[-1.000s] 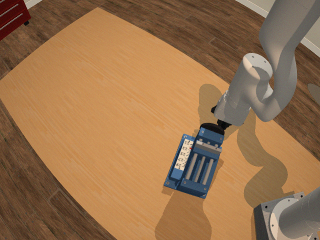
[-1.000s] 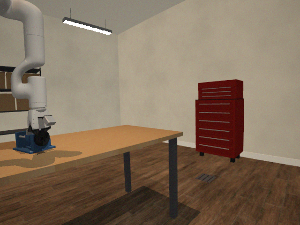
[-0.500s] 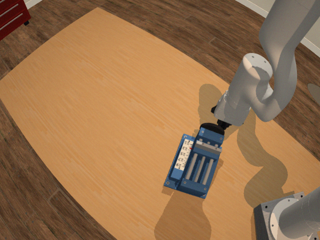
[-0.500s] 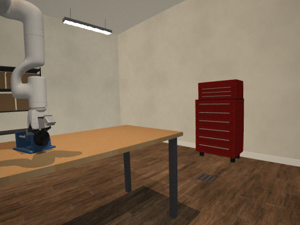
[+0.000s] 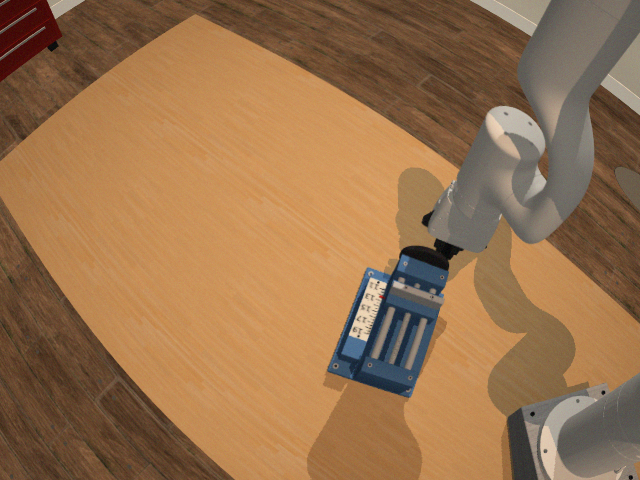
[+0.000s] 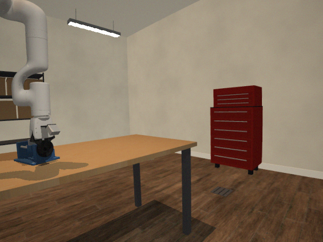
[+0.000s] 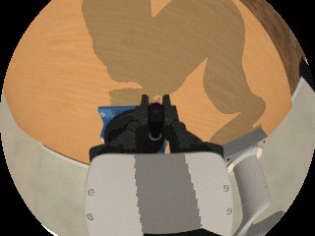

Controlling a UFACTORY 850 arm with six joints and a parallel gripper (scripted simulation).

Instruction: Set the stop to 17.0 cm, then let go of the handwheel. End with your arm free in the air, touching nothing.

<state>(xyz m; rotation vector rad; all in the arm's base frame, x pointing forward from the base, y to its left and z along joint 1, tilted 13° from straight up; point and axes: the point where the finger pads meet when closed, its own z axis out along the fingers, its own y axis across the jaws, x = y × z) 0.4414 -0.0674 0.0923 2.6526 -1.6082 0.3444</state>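
Right now the black handwheel is 2 cm to the left of my hand. The rest, counted from my hand: grey stop bar (2 cm behind, 12 cm to the left, 1 cm above).
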